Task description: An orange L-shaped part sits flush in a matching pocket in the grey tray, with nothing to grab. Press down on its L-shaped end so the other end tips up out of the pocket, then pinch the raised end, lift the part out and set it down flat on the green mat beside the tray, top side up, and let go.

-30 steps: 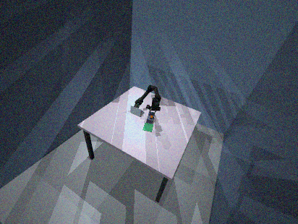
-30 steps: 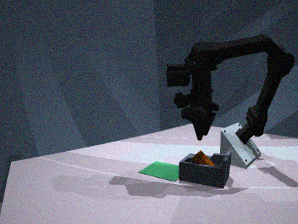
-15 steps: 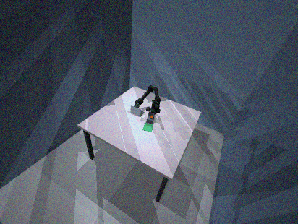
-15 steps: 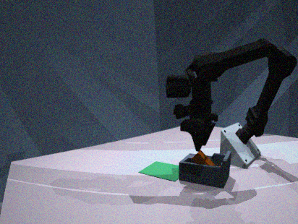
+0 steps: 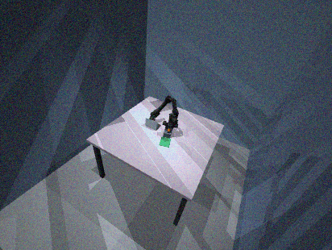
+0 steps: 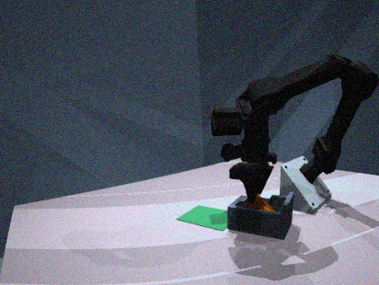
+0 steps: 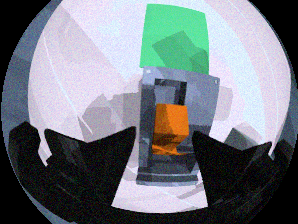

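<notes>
Right now my gripper tip is 4 cm above the orange L-shaped part, 3 cm to the right of it and 2 cm past it. Also, from my gripper tip: green mat 14 cm to the right, 10 cm below, 1 cm ahead.
</notes>
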